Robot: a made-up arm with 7 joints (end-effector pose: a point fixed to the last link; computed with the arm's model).
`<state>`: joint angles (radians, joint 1 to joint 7).
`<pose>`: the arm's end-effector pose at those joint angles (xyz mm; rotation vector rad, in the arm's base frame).
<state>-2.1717 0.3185 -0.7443 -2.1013 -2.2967 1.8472 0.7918</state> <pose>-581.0 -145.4 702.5 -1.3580 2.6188 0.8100</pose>
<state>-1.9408 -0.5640 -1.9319 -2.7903 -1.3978 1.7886 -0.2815</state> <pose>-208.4 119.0 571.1 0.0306 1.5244 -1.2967</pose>
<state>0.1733 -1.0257 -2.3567 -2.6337 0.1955 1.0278 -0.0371</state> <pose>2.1 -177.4 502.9 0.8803 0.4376 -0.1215</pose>
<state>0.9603 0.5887 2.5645 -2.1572 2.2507 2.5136 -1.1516</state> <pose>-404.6 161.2 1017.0 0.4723 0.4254 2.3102</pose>
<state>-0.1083 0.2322 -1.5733 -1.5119 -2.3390 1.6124 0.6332</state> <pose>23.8 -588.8 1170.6 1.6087 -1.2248 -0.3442</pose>
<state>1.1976 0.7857 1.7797 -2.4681 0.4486 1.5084 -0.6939</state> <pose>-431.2 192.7 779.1 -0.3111 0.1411 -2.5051</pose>
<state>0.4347 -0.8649 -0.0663 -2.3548 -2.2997 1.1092 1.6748</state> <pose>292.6 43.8 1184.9 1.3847 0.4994 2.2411</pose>
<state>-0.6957 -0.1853 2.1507 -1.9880 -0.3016 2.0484 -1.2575</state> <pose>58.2 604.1 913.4 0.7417 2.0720 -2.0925</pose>
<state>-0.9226 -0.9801 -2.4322 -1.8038 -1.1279 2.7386 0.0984</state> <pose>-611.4 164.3 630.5 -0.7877 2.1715 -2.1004</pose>
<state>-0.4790 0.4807 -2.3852 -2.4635 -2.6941 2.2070 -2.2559</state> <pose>-269.5 -64.1 867.1 0.7772 -0.1528 1.3308</pose>
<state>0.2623 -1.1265 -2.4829 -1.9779 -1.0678 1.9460 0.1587</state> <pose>-283.3 -411.0 391.9 -0.6705 1.3926 -0.7821</pose>
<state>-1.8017 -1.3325 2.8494 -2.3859 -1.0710 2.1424 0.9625</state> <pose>170.9 165.3 246.2 2.4946 0.7698 -1.2662</pose>
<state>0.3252 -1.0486 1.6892 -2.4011 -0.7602 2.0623 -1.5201</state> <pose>-231.8 436.9 691.0 0.7677 0.7448 -1.1324</pose>
